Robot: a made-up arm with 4 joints.
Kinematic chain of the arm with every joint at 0, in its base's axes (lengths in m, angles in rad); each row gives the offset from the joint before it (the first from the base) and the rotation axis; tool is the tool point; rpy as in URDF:
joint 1: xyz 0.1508 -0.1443 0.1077 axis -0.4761 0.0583 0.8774
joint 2: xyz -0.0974 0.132 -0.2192 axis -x
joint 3: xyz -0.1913 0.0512 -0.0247 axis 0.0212 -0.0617 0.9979
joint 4: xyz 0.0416 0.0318 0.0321 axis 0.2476 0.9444 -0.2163
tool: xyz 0.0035 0.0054 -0.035 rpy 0 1.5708 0
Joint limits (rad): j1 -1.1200..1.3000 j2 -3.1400..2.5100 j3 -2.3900..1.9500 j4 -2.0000..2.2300
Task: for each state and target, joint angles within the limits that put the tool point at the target. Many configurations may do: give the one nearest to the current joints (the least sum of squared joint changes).
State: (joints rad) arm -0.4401 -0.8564 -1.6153 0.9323
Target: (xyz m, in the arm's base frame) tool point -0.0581 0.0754 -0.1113
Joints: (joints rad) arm -0.1836 -0.1549 -1.6612 1.0224
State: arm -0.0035 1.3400 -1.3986 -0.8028
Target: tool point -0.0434 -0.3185 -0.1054
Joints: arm 0.9007 2.0520 -0.6805 -0.9478
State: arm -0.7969 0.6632 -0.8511 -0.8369
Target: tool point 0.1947 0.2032 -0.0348
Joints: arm -1.0130 0.7576 -0.4640 -0.7184
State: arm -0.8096 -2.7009 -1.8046 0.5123
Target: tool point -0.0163 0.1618 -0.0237
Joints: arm -0.5871 -3.0430 -2.3751 0.1739
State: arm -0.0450 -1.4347 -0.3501 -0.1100
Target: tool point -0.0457 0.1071 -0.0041
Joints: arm -0.2721 -1.3191 0.0771 0.1208
